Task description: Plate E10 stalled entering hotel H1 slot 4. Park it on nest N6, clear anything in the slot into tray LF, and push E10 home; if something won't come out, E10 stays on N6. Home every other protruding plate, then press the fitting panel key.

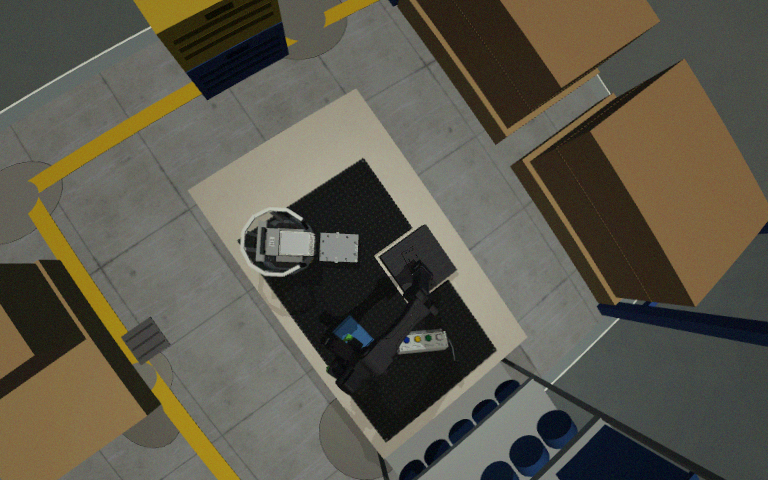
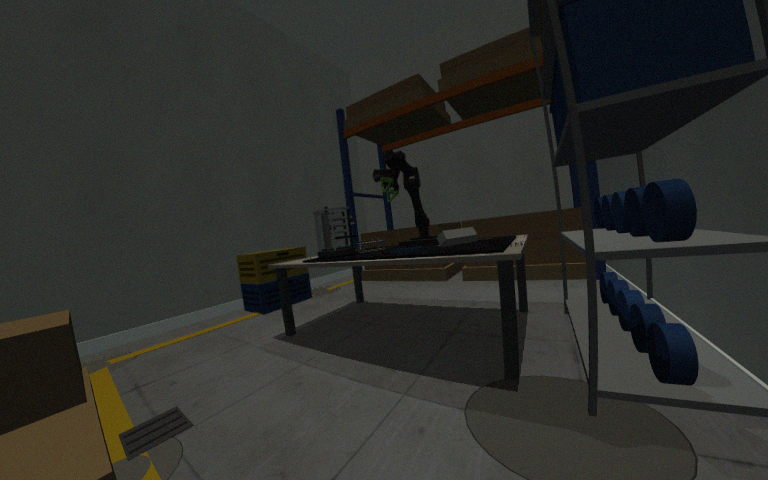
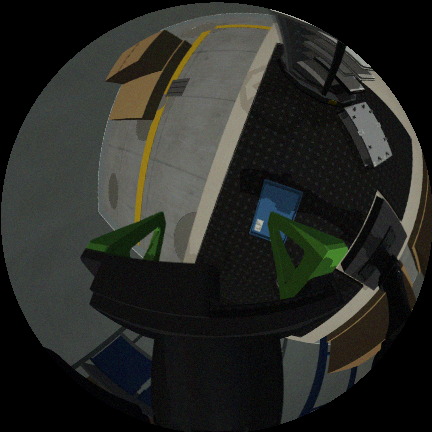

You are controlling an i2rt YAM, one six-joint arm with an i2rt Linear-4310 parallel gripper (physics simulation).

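Frame: origin at the arm's base, x ahead, y left, z up, level; millimetres.
Where they show: gripper, between the fingertips: (image 1: 335,355) (image 2: 386,197) (image 3: 216,217); arm's base, origin of its link: (image 1: 417,268) (image 2: 424,238) (image 3: 378,254).
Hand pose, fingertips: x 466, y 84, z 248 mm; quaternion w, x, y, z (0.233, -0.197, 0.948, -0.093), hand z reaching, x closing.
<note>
Each offset is from my fingertips to the top centre of the thing. Level surfaces: height alone.
My gripper (image 1: 339,355) (image 2: 389,189) (image 3: 216,217) is open and empty, high above the black mat near the blue tray. The blue tray @(268 mm down, 72 mm back, 38 mm left) (image 1: 355,331) (image 3: 282,197), with a small white label, lies on the mat; its inside looks empty. The hotel @(23 mm up, 11 mm back, 449 mm right) (image 1: 271,244) (image 2: 326,229) stands at the mat's far end, with several grey plates at differing depths; slot numbers and E10 cannot be told apart. The silver pinned nest @(210 mm down, 199 mm back, 335 mm right) (image 1: 338,247) (image 3: 370,134) stands before the hotel, with no plate on it. The white key panel @(202 mm down, 322 mm back, 214 mm left) (image 1: 424,341) (image 2: 457,236) has blue, yellow, green and white keys.
The arm's dark square base (image 1: 441,260) (image 3: 395,220) stands at the mat's side. The arm passes over part of the panel. The black mat @(285 mm down) (image 1: 362,186) (image 3: 250,150) lies on the pale table @(298 mm down) (image 1: 339,118). Cartons, crates and shelving stand around the table.
</note>
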